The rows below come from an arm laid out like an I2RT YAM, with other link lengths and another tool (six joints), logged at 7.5 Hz.
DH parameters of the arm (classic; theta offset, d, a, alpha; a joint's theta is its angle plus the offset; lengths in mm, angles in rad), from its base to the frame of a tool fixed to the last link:
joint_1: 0 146 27.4 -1.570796
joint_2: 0 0 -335.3 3.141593
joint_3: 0.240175 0 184.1 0
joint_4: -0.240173 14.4 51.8 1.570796
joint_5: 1.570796 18.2 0 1.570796
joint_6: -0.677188 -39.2 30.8 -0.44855
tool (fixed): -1.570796 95.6 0 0
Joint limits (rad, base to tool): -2.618..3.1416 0..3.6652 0..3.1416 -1.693..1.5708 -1.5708..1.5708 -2.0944..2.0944
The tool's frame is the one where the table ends.
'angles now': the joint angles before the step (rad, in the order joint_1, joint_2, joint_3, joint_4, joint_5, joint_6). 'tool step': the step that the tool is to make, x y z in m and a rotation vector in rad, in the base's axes. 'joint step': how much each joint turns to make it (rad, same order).
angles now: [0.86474, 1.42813, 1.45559, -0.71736, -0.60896, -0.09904]
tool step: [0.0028, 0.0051, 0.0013, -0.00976, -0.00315, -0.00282]
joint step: [0.00909, 0.01897, 0.02298, -0.00881, 0.01472, 0.00109]
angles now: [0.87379, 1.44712, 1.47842, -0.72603, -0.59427, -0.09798]
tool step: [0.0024, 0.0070, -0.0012, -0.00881, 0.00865, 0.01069]
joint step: [0.01060, 0.02239, 0.01604, -0.00545, -0.00074, 0.00089]
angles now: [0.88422, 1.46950, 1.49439, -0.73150, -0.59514, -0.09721]
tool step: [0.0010, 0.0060, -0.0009, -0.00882, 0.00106, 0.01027]
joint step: [0.01370, 0.01637, 0.01125, -0.00330, 0.00568, -0.00161]
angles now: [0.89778, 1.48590, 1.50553, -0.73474, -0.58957, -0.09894]
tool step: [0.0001, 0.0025, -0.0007, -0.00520, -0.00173, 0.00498]
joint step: [0.00720, 0.00603, 0.00217, -0.00047, 0.00469, -0.00240]
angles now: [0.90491, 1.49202, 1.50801, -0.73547, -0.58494, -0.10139]
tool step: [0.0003, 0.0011, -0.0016, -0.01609, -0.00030, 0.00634]
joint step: [0.00323, 0.00660, 0.00169, -0.01393, 0.00445, -0.01155]
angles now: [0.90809, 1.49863, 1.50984, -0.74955, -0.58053, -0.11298]
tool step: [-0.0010, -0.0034, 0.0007, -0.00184, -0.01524, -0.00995]
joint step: [-0.00095, -0.01109, -0.00966, 0.00411, 0.01549, -0.00441]
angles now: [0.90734, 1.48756, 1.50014, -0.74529, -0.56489, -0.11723]
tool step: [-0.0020, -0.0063, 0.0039, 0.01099, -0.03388, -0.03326]
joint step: [0.00097, -0.02429, -0.01293, 0.02265, 0.03891, 0.00867]
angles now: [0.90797, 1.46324, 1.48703, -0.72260, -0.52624, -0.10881]
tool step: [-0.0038, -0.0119, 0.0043, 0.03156, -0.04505, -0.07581]
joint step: [-0.00033, -0.04615, -0.03815, 0.06274, 0.06938, 0.03834]
